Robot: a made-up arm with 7 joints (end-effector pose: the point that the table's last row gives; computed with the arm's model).
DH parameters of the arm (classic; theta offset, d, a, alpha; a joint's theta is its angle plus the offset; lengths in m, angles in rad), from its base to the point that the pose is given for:
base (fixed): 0 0.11 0 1.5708
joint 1: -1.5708 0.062 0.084 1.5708
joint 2: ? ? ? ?
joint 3: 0 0.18 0.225 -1.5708
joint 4: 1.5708 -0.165 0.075 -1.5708
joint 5: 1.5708 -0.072 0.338 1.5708
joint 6: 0 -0.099 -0.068 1.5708
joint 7: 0 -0.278 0.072 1.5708
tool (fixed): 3.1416 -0.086 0 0
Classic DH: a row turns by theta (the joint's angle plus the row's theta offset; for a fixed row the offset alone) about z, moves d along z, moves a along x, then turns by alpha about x.
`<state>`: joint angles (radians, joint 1 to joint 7).
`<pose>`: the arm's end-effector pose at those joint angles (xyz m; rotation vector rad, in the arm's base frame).
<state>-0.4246 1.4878 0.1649 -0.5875 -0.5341 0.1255 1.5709</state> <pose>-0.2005 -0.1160 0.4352 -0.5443 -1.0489 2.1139</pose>
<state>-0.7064 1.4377 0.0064 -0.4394 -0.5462 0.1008 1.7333</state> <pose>-0.1801 -0.0949 0.4337 -0.2118 -1.1497 1.9810</pose>
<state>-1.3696 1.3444 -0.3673 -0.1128 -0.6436 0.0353 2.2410</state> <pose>-0.1195 0.0023 0.4607 0.5086 -1.4589 1.5570</pose>
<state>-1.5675 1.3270 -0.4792 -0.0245 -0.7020 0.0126 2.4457</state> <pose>-0.0981 0.0339 0.4768 0.7290 -1.6055 1.4029</pose>
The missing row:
joint 2: 1.5708 0.036 0.11 -1.5708
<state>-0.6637 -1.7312 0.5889 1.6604 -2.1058 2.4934 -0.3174</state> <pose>-0.2607 0.0387 0.0216 -0.2218 -0.6500 0.3564</pose>
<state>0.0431 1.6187 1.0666 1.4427 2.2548 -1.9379 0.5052</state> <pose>0.6265 0.0540 0.2822 2.1232 1.6618 -0.8181</pose>
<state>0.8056 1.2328 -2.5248 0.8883 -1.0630 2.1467 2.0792</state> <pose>0.3822 -0.1854 -0.1685 -1.0771 -0.7094 0.8934</pose>
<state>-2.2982 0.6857 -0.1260 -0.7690 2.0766 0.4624 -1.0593</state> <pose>0.0510 -0.1038 0.0349 1.7166 -0.3876 0.7079</pose>
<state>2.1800 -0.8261 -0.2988 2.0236 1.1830 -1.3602 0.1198</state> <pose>0.8162 -0.4577 -0.0572 0.0691 0.2035 -1.9429</pose>
